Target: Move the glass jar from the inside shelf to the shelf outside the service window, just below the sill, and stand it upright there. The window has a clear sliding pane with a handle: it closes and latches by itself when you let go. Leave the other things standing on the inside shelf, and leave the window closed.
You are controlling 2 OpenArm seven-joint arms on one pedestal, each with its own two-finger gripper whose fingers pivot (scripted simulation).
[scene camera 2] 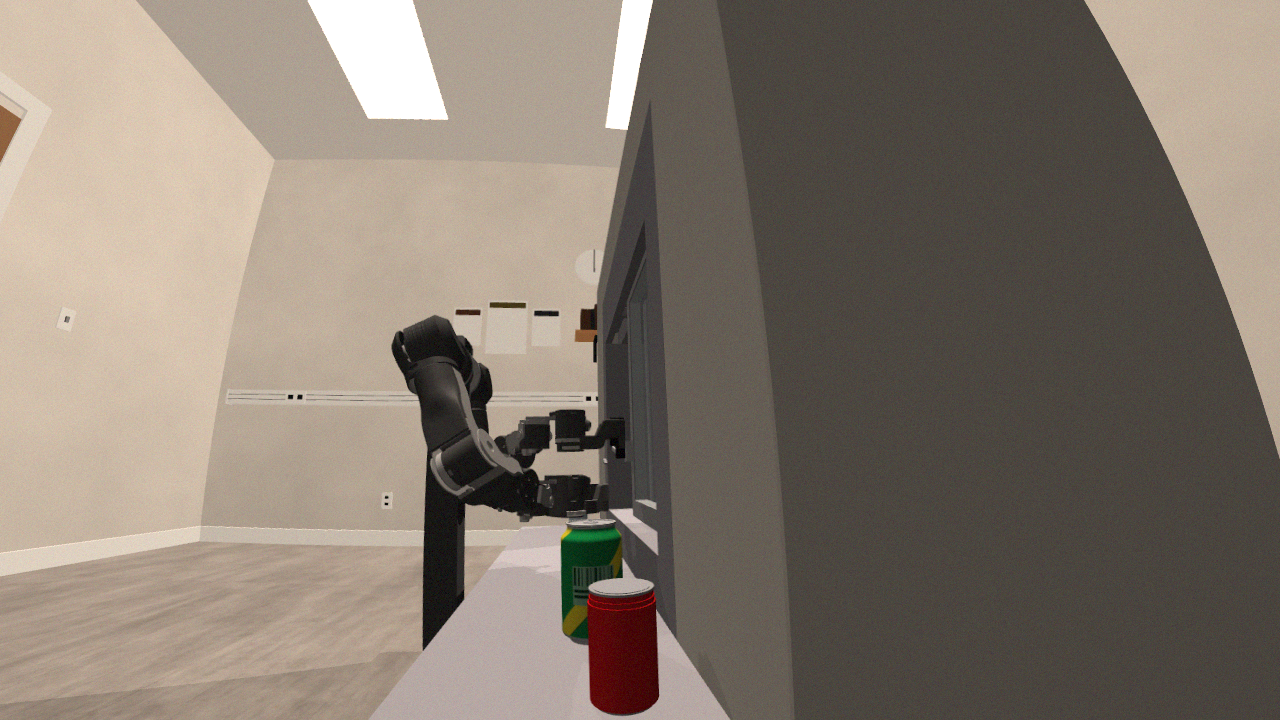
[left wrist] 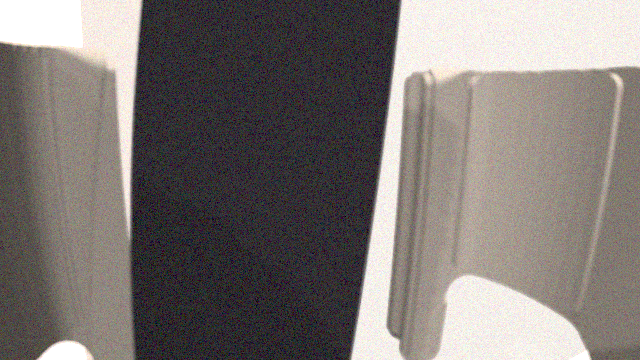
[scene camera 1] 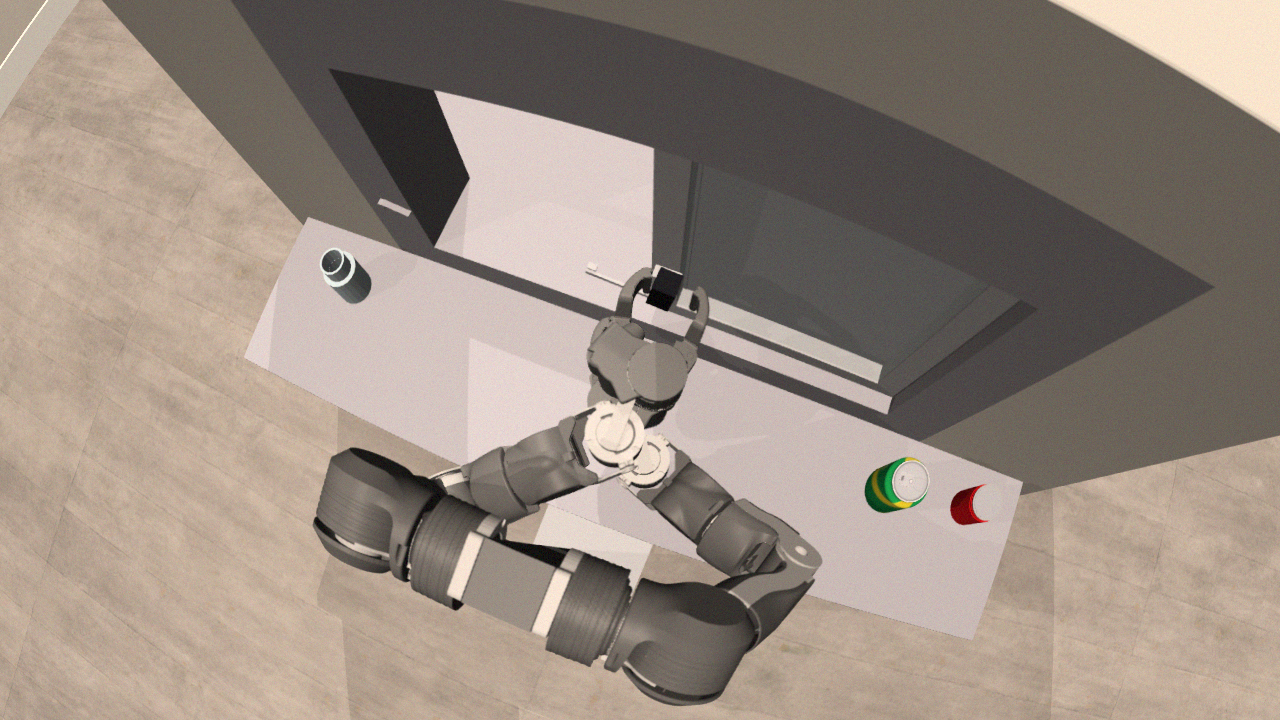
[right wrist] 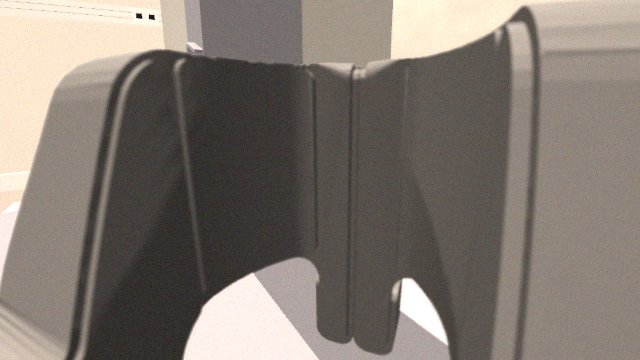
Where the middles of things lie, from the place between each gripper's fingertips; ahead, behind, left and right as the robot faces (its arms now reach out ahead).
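My left gripper: 50 mm right of black handle [scene camera 1: 666,285], 10 mm above. From my left hand: glass jar [scene camera 1: 350,280], 470 mm to the left of it, 70 mm behind, 200 mm below; red can [scene camera 2: 622,627], 490 mm to the right of it, 60 mm behind, 200 mm below. By its middle, black handle nearer to my left gripper than to my right hand.
My right hand: 10 mm left of black handle, 30 mm short of it, 110 mm below. From my right hand: glass jar, 40 mm behind, 410 mm to the left of it, 70 mm below; red can, 30 mm behind, 550 mm to the right of it, 80 mm below.
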